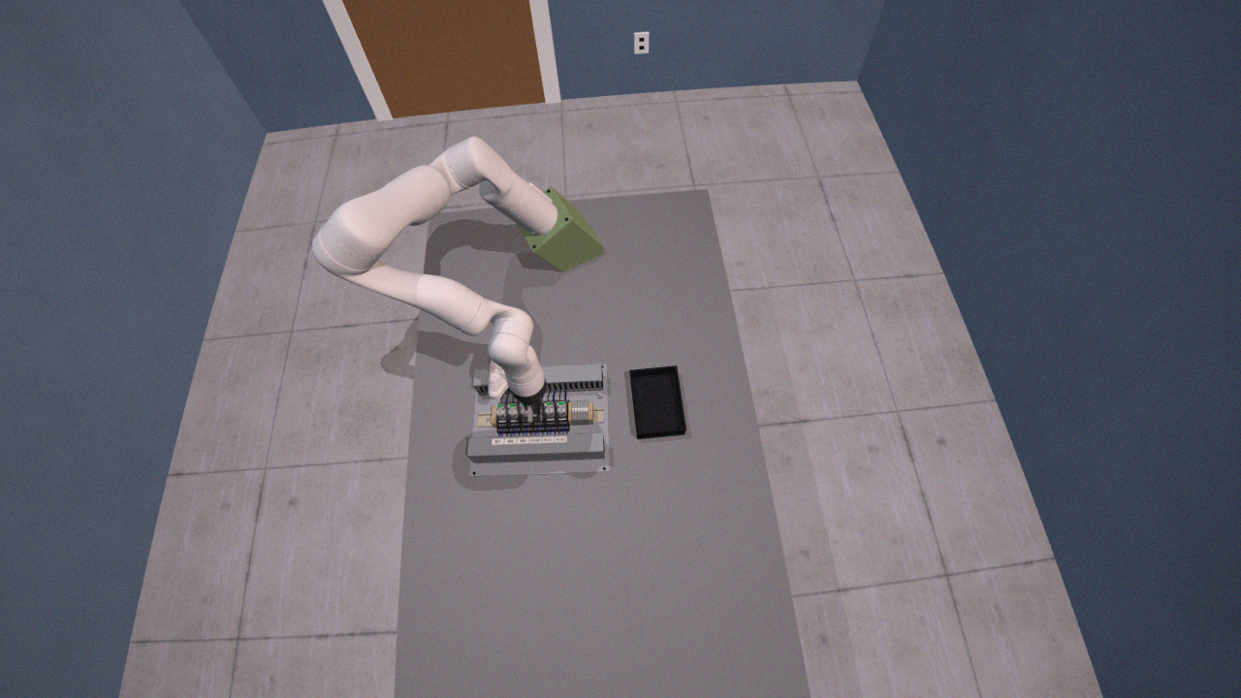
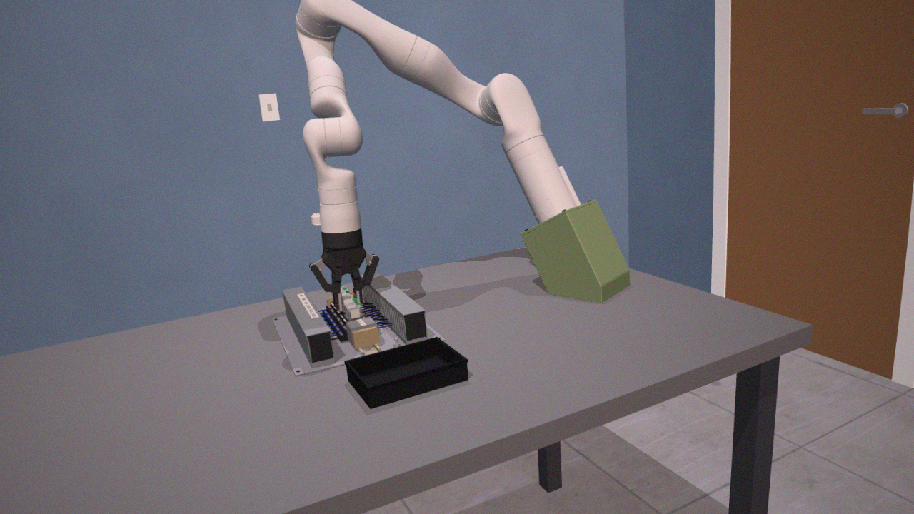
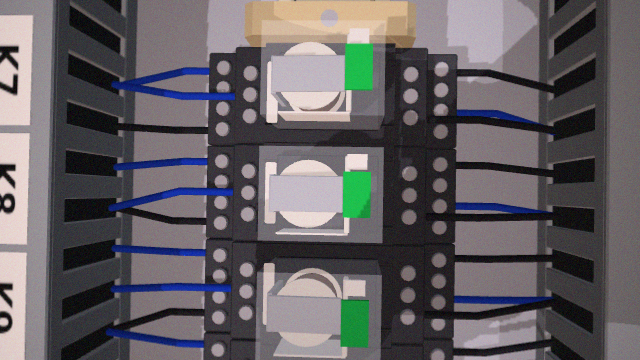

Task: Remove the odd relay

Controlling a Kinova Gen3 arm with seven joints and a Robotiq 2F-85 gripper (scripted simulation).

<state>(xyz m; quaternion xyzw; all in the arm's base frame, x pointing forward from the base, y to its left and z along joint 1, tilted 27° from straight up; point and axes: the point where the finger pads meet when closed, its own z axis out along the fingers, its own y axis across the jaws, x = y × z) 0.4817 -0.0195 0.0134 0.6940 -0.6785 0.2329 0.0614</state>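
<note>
My hand is 10 mm above the relay. Round my hand: black parts tray 280 mm to the left, 40 mm below, 10 mm behind; relay panel 30 mm below.
</note>
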